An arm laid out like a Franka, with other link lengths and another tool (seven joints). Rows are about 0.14 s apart.
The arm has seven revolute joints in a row. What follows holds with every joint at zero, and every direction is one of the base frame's.
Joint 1 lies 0.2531 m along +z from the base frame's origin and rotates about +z.
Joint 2 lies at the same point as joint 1 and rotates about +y.
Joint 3 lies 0.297 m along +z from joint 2 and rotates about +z.
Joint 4 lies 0.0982 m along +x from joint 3 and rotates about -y.
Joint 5 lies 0.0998 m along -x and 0.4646 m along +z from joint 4 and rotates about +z.
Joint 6 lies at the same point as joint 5 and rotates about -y.
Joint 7 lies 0.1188 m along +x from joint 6 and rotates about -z.
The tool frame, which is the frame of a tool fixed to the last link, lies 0.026 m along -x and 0.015 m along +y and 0.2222 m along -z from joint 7; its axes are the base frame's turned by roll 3.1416, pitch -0.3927 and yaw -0.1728 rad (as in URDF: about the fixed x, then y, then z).
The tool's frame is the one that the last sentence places.
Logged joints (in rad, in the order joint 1, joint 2, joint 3, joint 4, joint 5, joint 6, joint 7), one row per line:
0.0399 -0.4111 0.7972 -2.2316 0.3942 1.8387 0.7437
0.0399 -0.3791 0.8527 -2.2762 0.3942 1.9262 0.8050
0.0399 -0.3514 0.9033 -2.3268 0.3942 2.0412 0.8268
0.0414 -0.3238 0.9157 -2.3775 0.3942 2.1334 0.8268
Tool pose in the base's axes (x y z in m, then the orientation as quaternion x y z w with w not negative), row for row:
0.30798 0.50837 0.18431 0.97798 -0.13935 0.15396 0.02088
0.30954 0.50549 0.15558 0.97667 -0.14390 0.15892 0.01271
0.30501 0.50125 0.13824 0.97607 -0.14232 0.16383 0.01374
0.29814 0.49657 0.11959 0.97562 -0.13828 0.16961 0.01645
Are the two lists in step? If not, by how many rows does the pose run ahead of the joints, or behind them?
The pose runs 2 rows ahead of the joints: the pose in row i belongs to the joints in row i + 2.
